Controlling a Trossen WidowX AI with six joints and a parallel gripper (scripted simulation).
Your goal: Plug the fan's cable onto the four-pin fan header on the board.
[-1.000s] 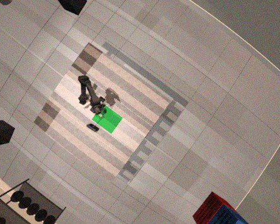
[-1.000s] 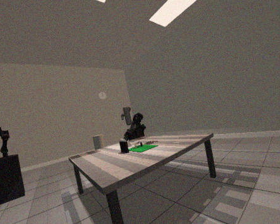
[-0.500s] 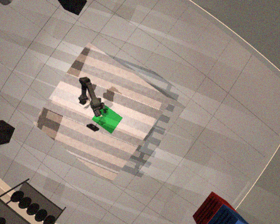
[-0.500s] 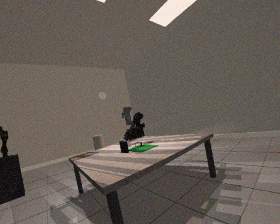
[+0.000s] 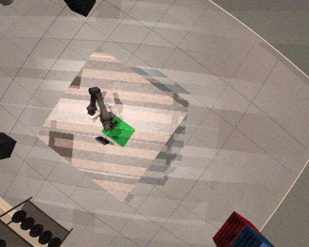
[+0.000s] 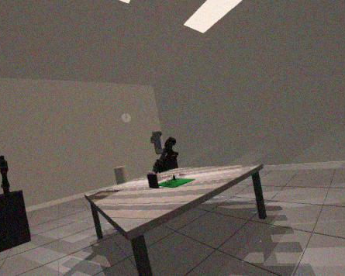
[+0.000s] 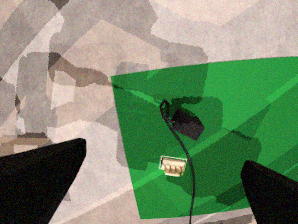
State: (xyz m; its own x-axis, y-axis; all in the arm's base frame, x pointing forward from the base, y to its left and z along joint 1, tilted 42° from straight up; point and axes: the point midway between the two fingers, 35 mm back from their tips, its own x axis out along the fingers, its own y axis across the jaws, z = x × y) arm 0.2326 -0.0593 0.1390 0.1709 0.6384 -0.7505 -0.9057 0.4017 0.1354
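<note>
My gripper tip is now 12 cm above the black fan plug, 3 cm to the left of it and 2 cm short of it. Also, from my gripper tip: green board: 16 cm below, 9 cm to the right, 8 cm ahead; cream four-pin fan header: 14 cm below, 9 cm to the right, 1 cm behind; black fan: 25 cm to the right, 8 cm below, 1 cm behind.
</note>
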